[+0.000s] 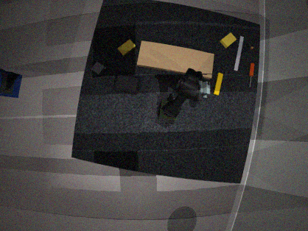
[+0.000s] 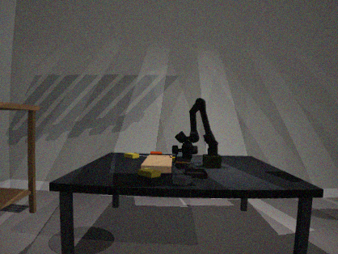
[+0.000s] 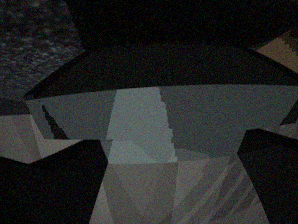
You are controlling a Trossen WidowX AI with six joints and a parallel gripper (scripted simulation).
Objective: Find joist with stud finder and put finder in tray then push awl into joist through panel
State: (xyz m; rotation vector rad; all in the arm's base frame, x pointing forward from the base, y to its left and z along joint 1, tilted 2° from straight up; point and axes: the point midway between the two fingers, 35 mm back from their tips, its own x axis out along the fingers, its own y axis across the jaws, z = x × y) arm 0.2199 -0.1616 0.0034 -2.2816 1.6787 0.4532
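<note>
The dark grey stud finder lies 10 mm to the left of my gripper tip, 10 mm below it and 10 mm ahead of it. The rest, counted from my gripper tip: white bar 370 mm ahead, 190 mm to the right, 60 mm below; then yellow bar 90 mm to the right, 70 mm ahead, 50 mm below; then awl 120 mm to the left, 50 mm below, 40 mm behind.
</note>
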